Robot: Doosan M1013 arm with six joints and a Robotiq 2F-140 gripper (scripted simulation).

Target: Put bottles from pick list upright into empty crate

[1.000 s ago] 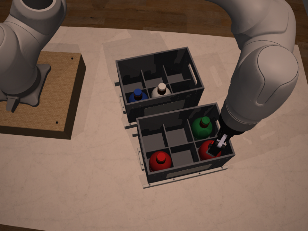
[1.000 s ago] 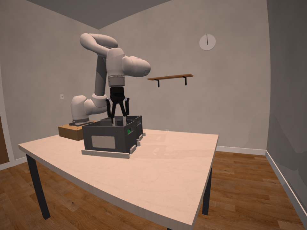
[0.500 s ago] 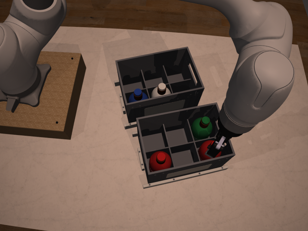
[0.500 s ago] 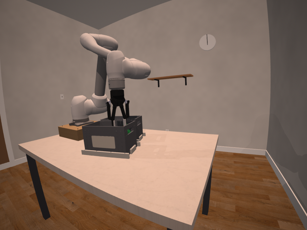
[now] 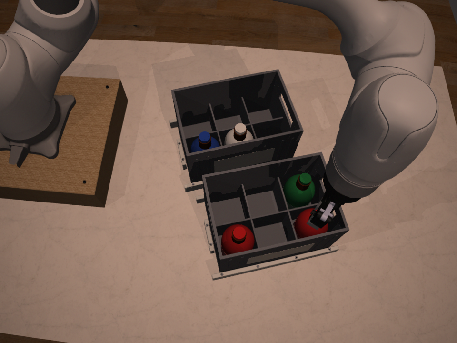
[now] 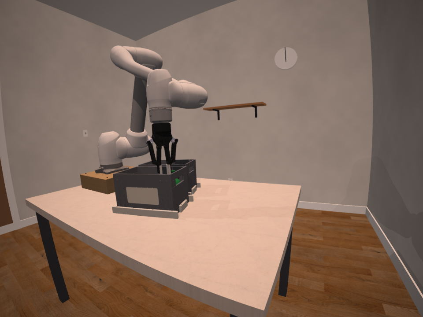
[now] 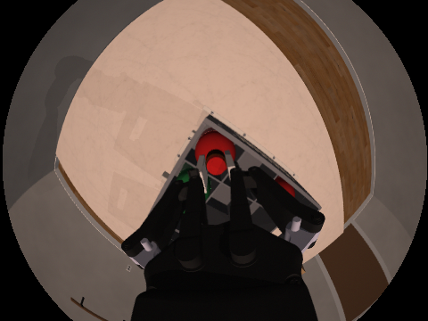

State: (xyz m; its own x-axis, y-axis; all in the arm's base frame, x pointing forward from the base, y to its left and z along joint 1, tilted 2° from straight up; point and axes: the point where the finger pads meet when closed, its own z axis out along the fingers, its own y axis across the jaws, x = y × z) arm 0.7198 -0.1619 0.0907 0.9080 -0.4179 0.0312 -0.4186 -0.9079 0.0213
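Now: hand 80 mm to the right of the green bottle, 80 mm above it and 30 mm past it. Also, from my hand: blue bottle: 270 mm behind, 150 mm to the left, 80 mm below; pick list: 360 mm to the left, 270 mm behind, 170 mm below; white bottle: 190 mm to the left, 190 mm behind, 80 mm below.
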